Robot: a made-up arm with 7 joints.
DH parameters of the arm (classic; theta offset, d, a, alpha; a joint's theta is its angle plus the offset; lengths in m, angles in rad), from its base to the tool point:
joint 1: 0 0.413 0 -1.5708
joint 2: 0 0 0 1.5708
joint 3: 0 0.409 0.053 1.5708
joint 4: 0 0 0.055 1.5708
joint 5: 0 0.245 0 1.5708
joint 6: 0 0 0.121 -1.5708
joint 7: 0 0.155 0 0
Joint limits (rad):
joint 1: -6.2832..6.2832
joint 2: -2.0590..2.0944
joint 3: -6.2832..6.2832
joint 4: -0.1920..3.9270
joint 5: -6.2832..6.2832
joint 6: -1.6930..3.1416
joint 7: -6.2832..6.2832
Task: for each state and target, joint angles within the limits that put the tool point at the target. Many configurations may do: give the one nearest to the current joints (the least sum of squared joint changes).
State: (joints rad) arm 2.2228 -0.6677 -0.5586 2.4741 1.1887 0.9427 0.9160
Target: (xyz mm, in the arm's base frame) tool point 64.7 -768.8 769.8
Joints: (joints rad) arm 1.6434 -1.2876 -0.4700 2.9061 1.2453 0.9328 0.9160
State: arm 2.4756 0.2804 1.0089 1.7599 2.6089 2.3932 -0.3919
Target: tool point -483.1 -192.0 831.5
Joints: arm 2.7931 0.5716 0.9508 1.3528 2.4911 2.2259 -0.3919
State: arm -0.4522 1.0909 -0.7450 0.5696 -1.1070 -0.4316 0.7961
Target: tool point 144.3 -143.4 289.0
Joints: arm -0.5355 0.7792 -0.8962 0.0599 -1.2348 -0.2477 0.7961
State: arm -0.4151 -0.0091 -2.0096 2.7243 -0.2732 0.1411 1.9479
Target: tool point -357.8 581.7 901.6
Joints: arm -0.9830 -0.9780 -1.9605 2.9389 -0.1099 0.0345 1.9479
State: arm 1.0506 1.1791 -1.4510 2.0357 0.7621 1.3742 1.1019
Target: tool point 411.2 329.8 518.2
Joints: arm 1.4827 0.9392 -1.4985 1.6863 0.6128 1.7994 1.1019
